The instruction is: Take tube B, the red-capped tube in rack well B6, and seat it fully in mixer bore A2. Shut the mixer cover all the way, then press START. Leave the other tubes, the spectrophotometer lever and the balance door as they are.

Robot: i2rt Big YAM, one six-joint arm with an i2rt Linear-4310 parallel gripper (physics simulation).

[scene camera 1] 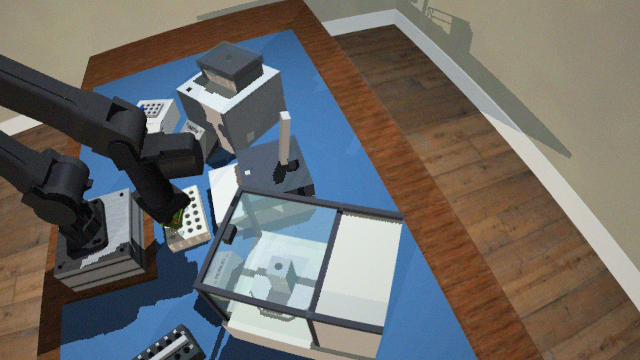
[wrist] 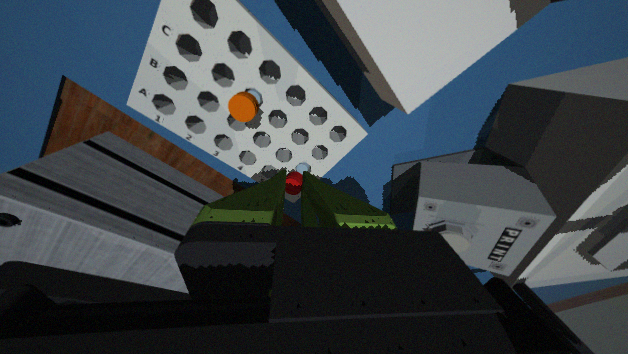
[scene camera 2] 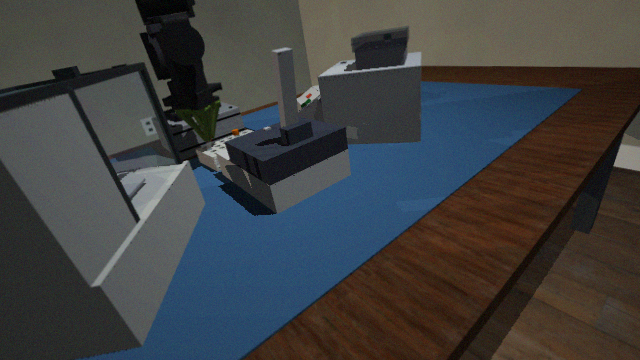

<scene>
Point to a spectrophotometer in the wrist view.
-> At 407, 58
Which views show my gripper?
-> Scene camera 1, the wrist view and scene camera 2: all of them.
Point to a dark cover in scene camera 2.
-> At 394, 37
</scene>
